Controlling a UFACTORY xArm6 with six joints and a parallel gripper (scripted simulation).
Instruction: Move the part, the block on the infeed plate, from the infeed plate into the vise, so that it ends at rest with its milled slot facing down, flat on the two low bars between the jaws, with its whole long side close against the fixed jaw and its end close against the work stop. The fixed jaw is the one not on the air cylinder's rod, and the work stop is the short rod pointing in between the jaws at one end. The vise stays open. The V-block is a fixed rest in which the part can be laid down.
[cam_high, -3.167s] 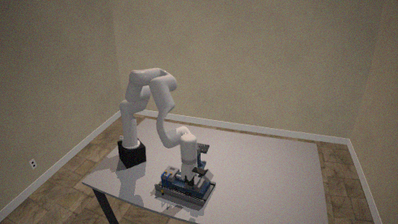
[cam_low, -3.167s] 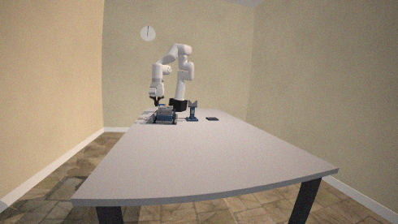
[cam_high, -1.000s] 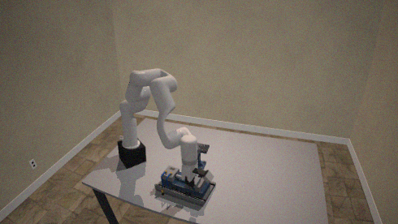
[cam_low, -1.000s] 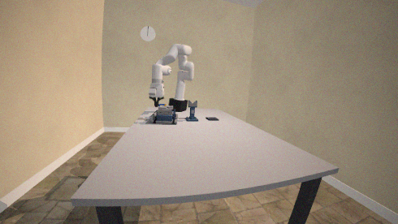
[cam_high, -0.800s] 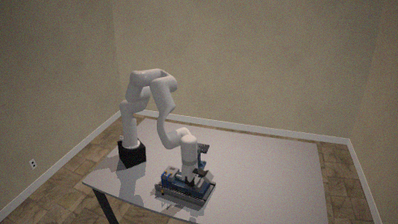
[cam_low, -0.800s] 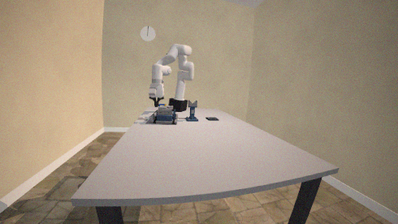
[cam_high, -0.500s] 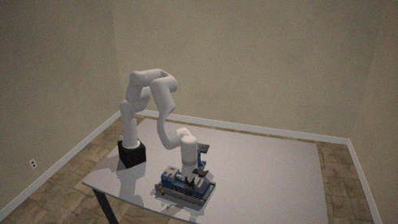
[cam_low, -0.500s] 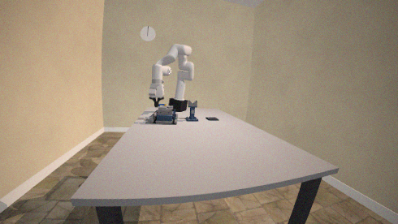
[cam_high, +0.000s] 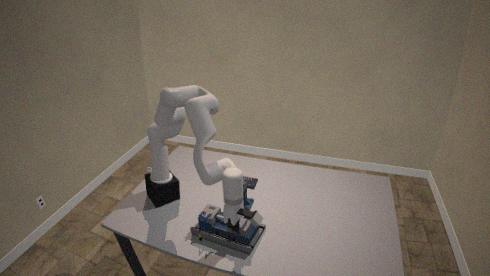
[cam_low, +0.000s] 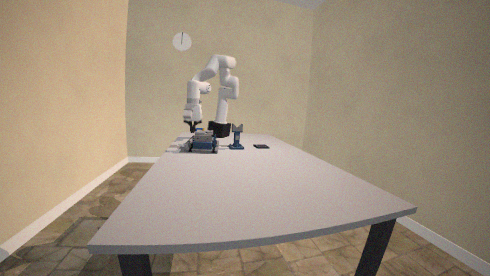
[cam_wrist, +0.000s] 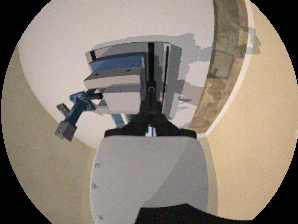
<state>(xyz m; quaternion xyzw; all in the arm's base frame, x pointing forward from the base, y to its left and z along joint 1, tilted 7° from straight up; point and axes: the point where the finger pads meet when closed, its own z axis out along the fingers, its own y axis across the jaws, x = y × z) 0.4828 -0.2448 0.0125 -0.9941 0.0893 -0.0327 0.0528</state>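
The part is 1 cm ahead of my hand, 5 cm to the left of it and 3 cm below it. The rest, counted from my hand: vise: 6 cm behind, 8 cm to the left, 8 cm below; then dark infeed plate: 6 cm behind, 47 cm to the left, 12 cm below.
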